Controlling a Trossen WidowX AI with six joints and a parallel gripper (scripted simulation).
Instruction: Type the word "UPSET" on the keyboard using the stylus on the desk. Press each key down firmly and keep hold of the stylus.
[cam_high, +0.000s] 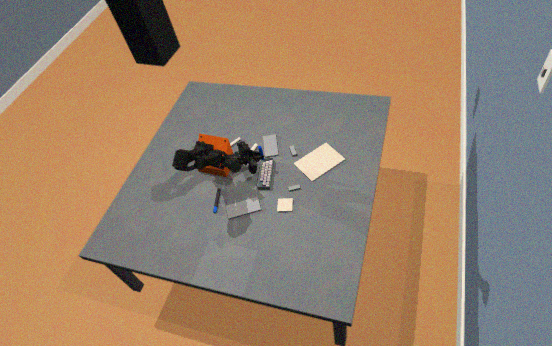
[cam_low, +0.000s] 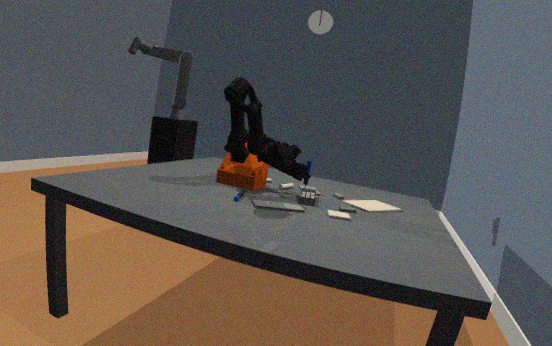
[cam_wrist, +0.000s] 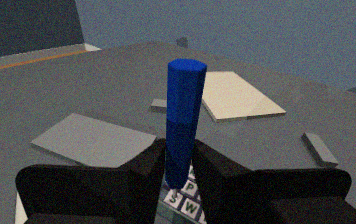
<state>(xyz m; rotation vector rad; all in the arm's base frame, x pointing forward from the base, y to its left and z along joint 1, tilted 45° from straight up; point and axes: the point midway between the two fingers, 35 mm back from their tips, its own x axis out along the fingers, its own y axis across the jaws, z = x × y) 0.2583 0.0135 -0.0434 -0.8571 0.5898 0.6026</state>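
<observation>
Now: gripper tip 130 mm to the right of the grey slab, 80 mm above it and 20 mm past it. The rest, counted from my gripper tip: cream square: 220 mm to the right, 180 mm ahead, 80 mm below; blue stylus: 20 mm below, 10 mm to the right, 10 mm behind; cream sheet: 260 mm ahead, 80 mm to the left, 80 mm below.
</observation>
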